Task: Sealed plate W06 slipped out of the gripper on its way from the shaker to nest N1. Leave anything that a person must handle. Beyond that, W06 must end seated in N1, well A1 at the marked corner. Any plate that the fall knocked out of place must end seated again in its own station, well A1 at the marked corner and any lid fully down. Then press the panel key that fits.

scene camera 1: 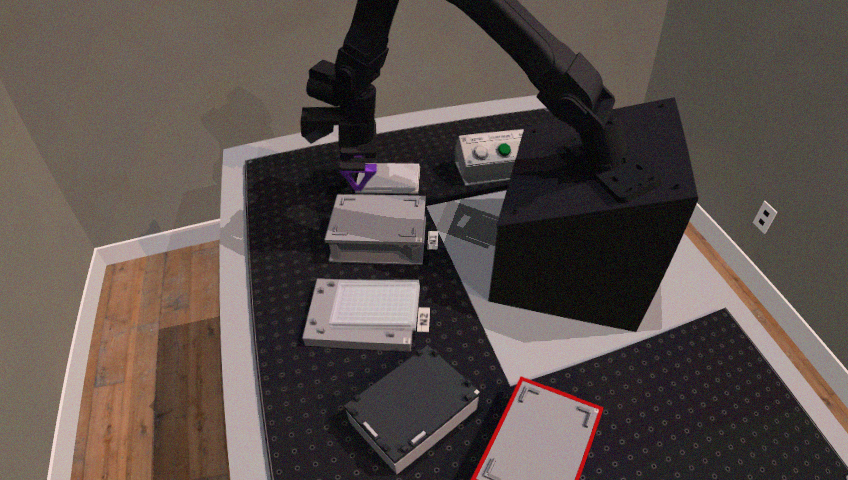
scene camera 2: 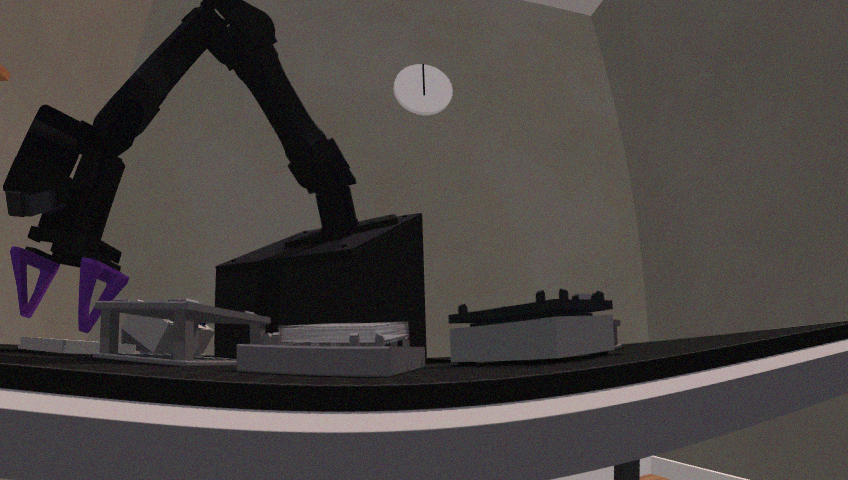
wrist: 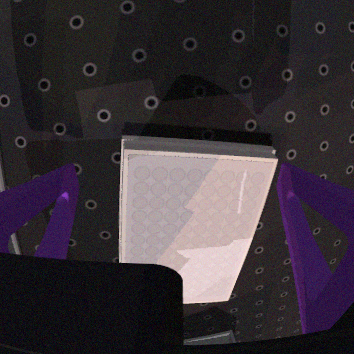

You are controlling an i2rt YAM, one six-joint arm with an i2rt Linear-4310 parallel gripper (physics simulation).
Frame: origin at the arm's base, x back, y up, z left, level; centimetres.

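Seen in the pictures: gripper, fingertip midpoint: (scene camera 1: 357,173) (scene camera 2: 53,324) (wrist: 177,174); arm's base at its link origin: (scene camera 1: 609,162) (scene camera 2: 341,233).
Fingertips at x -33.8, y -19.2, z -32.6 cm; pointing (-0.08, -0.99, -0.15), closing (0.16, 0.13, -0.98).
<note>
Pixels of each thing's top centre, then the offset from my fingertips to it. "spot": a spot on its surface instead.
- raised nest N1 at its top centre: (scene camera 2: 188,306) (scene camera 1: 376,214) dx +1.1, dy +2.9, dz +16.8 cm
- white many-welled plate at its top centre: (scene camera 2: 349,318) (scene camera 1: 374,298) dx -2.4, dy +1.8, dz +34.1 cm
- low nest N2 at its top centre: (scene camera 2: 342,336) (scene camera 1: 359,305) dx -4.7, dy +0.1, dz +33.5 cm
- panel at its top centre: (scene camera 2: 173,306) (scene camera 1: 512,134) dx +32.0, dy +5.3, dz +2.1 cm
- white key at its top centre: (scene camera 1: 480,148) dx +24.4, dy +4.4, dz +4.0 cm
- green key at its top centre: (scene camera 1: 504,145) dx +29.4, dy +4.4, dz +4.2 cm
- dark-topped device at a spot on its surface: (scene camera 2: 529,310) spot: dx -6.9, dy +1.8, dz +49.8 cm
- red-bordered pale platform at its top centre: (scene camera 1: 542,441) dx +13.3, dy +1.5, dz +62.1 cm
A pale, clear-topped plate with round wells (scene camera 1: 392,177) (scene camera 2: 59,344) (wrist: 190,215) lies on the dark mat beyond raised nest N1 (scene camera 1: 377,220) (scene camera 2: 178,309). Its label is unreadable. My gripper (scene camera 1: 358,186) (scene camera 2: 55,324) (wrist: 177,174) is open above it, with a gap between each purple finger and the plate in the wrist view. N1's top, with corner brackets, holds no plate. A white many-welled plate (scene camera 1: 374,303) (scene camera 2: 345,331) rests on low nest N2 (scene camera 1: 357,340) (scene camera 2: 315,361), shifted toward the label side, away from the left pegs. The panel (scene camera 1: 484,171) shows a white key (scene camera 1: 480,152) and a green key (scene camera 1: 504,149).
A dark-topped device (scene camera 1: 410,386) (scene camera 2: 529,310) with pegs, likely the shaker, stands angled past N2. A red-bordered pale platform (scene camera 1: 538,437) with corner brackets is beside it. The robot's black base block (scene camera 1: 589,261) (scene camera 2: 321,291) partly hides the panel in scene camera 1.
</note>
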